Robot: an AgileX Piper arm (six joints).
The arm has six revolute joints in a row. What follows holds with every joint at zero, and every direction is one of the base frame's.
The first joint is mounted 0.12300 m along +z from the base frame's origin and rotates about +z.
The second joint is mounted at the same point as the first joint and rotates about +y.
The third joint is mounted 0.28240 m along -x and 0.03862 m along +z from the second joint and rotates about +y.
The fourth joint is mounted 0.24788 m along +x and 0.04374 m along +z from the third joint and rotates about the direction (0.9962, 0, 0.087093).
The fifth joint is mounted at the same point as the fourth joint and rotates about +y.
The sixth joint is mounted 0.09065 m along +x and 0.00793 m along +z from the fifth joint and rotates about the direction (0.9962, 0, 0.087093).
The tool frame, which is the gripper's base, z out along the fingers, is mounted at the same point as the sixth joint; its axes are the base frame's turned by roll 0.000, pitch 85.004 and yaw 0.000 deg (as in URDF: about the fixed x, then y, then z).
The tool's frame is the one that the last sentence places.
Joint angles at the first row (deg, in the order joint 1, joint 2, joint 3, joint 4, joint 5, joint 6):
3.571, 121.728, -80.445, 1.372, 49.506, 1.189
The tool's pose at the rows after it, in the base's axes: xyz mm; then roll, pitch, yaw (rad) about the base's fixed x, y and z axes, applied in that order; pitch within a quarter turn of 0, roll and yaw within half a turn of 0:
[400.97 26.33 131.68 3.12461 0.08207 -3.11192]
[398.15 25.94 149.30 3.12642 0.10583 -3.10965]
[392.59 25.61 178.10 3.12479 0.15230 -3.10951]
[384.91 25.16 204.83 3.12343 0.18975 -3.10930]
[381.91 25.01 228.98 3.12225 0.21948 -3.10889]
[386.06 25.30 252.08 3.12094 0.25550 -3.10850]
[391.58 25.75 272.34 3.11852 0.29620 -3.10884]
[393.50 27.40 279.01 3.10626 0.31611 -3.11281]
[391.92 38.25 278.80 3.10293 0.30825 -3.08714]
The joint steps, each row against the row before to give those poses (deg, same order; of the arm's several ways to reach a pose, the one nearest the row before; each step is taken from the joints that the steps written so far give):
0.000, -1.426, -0.080, -0.310, 0.987, 0.001
0.000, -2.579, 0.056, -0.189, 1.165, 0.000
0.000, -4.235, 0.045, 0.001, 1.526, -0.001
0.000, -4.004, 0.000, -0.001, 1.857, 0.001
0.000, -2.497, -1.821, 0.001, 2.614, -0.001
0.000, -0.784, -4.044, -0.001, 2.764, 0.000
0.000, -0.133, -4.228, 0.060, 2.026, 0.000
0.090, -0.054, -1.313, 0.641, 0.205, 0.000
1.548, -0.001, 0.002, 0.198, 0.443, 0.000

